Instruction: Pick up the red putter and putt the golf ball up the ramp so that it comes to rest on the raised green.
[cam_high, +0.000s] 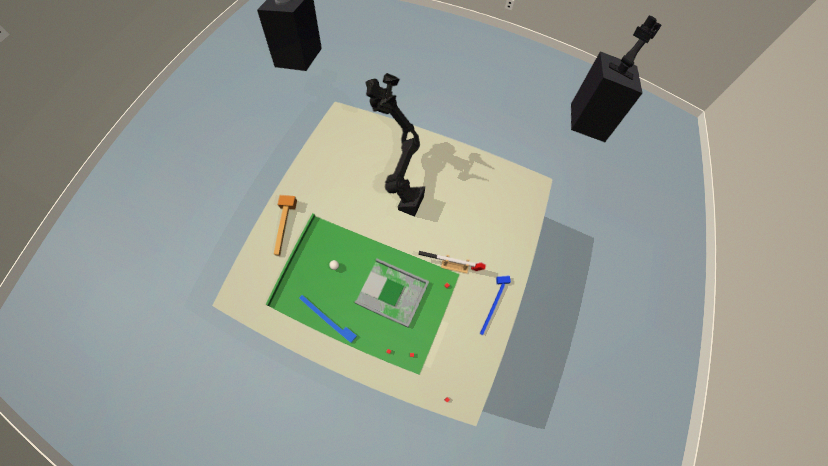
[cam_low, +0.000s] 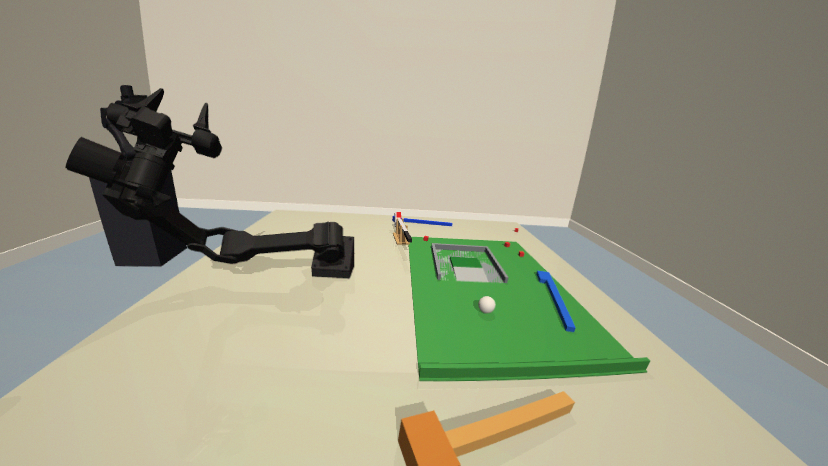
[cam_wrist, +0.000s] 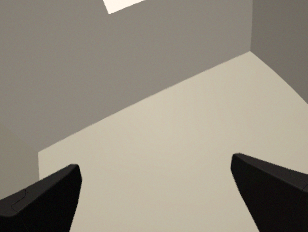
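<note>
Right now the red putter is 510 mm ahead of my gripper tip, 410 mm to the left of it and 410 mm below it. From my gripper tip the other things lie so: white golf ball 670 mm ahead, 450 mm below, 80 mm to the right; green mat 740 mm ahead, 470 mm below, 60 mm to the left; wooden stand 520 mm ahead, 430 mm to the left, 430 mm below.
</note>
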